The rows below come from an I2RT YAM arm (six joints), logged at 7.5 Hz.
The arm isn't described. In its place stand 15 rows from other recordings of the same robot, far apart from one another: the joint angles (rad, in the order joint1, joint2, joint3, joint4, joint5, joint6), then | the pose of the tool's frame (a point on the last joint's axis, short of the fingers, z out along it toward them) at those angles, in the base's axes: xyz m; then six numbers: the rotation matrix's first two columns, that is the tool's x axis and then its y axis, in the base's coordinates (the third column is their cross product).
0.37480, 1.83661, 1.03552, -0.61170, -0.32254, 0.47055 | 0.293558, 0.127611, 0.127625, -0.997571, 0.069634, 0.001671, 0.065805, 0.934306, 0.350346
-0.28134, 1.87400, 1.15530, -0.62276, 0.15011, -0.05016 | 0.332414, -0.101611, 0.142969, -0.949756, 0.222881, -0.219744, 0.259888, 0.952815, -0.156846
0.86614, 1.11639, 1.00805, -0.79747, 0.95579, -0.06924 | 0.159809, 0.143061, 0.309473, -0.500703, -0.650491, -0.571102, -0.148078, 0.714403, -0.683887
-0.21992, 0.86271, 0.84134, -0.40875, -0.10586, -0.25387 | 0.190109, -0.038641, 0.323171, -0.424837, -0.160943, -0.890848, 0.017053, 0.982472, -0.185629
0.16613, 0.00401, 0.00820, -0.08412, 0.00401, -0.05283 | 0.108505, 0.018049, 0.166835, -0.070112, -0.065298, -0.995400, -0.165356, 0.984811, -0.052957
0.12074, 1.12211, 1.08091, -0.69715, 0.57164, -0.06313 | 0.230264, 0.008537, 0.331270, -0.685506, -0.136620, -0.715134, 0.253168, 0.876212, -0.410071
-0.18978, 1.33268, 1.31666, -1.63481, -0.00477, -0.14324 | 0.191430, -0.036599, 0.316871, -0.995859, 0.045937, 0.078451, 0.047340, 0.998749, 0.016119
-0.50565, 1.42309, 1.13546, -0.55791, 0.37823, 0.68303 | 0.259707, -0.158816, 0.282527, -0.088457, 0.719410, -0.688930, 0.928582, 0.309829, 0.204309
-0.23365, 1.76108, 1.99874, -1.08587, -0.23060, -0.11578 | 0.357722, -0.076772, 0.407226, -0.733882, 0.059057, -0.676705, -0.006468, 0.995561, 0.093898
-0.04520, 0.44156, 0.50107, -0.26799, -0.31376, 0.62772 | 0.128209, 0.005200, 0.278463, -0.319262, 0.573640, -0.754327, -0.087926, 0.774619, 0.626286
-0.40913, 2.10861, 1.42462, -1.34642, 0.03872, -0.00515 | 0.306283, -0.134305, 0.133721, -0.824211, 0.351767, 0.443775, 0.377519, 0.925435, -0.032408
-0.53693, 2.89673, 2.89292, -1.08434, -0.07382, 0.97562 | 0.493002, -0.290411, 0.139573, -0.028691, 0.978106, -0.206119, 0.899754, 0.115100, 0.420945
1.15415, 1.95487, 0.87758, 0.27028, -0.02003, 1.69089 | 0.146504, 0.332804, 0.091775, -0.878232, 0.468248, 0.097226, 0.400381, 0.608723, 0.684946
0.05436, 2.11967, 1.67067, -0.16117, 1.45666, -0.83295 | 0.469694, -0.009862, 0.241705, -0.981877, -0.137821, -0.130088, 0.119397, 0.083223, -0.989352
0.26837, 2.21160, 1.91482, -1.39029, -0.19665, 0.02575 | 0.400258, 0.117287, 0.202678, -0.963509, -0.238781, 0.120970, -0.213457, 0.958097, 0.191014
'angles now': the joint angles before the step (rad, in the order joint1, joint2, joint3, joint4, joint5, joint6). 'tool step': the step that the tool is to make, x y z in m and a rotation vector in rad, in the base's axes. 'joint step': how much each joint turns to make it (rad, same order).
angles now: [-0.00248, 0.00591, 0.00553, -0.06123, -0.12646, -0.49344]
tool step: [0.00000, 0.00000, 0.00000, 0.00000, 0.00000, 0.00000]
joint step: [0.00000, 0.00000, 0.00000, 0.00000, 0.00000, 0.00000]
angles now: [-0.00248, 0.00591, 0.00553, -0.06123, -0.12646, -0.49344]
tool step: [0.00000, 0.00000, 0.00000, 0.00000, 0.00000, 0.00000]
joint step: [0.00000, 0.00000, 0.00000, 0.00000, 0.00000, 0.00000]
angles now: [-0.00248, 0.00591, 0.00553, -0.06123, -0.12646, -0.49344]
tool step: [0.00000, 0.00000, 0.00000, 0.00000, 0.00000, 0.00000]
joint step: [0.00000, 0.00000, 0.00000, 0.00000, 0.00000, 0.00000]
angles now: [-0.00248, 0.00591, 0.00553, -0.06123, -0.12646, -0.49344]
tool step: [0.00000, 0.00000, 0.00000, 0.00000, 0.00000, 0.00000]
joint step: [0.00000, 0.00000, 0.00000, 0.00000, 0.00000, 0.00000]
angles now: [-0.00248, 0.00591, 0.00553, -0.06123, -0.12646, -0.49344]
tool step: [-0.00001, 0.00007, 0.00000, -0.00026, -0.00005, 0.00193]
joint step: [0.00003, -0.00003, 0.00000, -0.00002, -0.00188, -0.00038]
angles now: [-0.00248, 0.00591, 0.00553, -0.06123, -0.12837, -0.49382]
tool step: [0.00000, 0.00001, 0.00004, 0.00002, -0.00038, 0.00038]
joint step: [-0.00005, -0.00002, 0.00000, 0.00037, -0.00043, -0.00001]
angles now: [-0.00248, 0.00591, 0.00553, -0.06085, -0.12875, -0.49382]
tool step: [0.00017, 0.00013, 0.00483, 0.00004, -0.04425, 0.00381]
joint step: [-0.00006, -0.00004, -0.00001, 0.04422, -0.00387, 0.00000]
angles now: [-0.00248, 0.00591, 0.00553, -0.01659, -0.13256, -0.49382]
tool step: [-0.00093, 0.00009, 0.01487, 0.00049, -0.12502, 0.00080]
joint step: [0.00082, -0.00004, 0.00498, 0.12010, 0.00005, 0.00075]
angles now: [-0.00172, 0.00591, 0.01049, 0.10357, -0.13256, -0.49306]
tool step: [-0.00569, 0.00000, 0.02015, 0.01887, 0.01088, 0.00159]
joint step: [0.00005, 0.00498, 0.08660, -0.09002, 0.00042, 0.01908]
